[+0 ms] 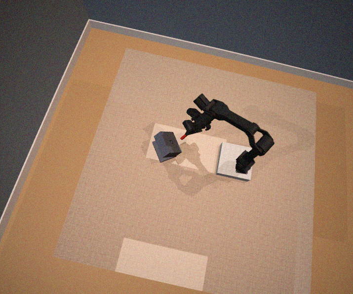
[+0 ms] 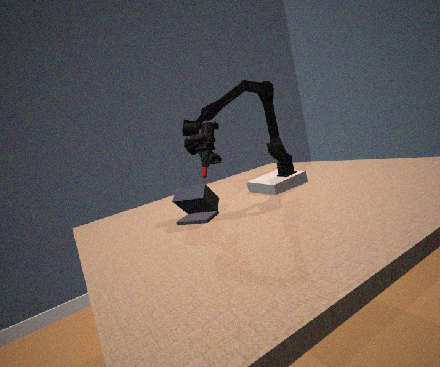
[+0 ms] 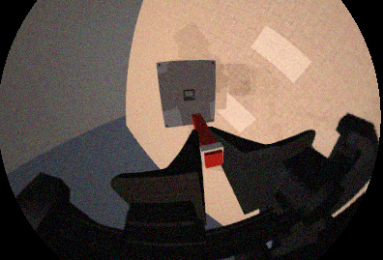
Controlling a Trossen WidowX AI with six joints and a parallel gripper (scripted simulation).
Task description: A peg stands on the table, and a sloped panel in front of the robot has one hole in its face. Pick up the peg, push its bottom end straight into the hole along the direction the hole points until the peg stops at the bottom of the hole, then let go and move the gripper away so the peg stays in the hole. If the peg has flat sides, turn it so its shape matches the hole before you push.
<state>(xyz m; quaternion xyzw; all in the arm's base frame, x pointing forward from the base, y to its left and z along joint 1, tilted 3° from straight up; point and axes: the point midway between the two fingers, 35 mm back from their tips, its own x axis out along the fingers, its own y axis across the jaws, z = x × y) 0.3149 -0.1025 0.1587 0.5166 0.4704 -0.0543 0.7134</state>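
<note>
The sloped panel lies 10 cm below my gripper tip, 9 cm ahead of it and 3 cm to the left of it. The rest, counted from my gripper tip: red peg: 1 cm to the right, 1 cm behind, 1 cm above.
</note>
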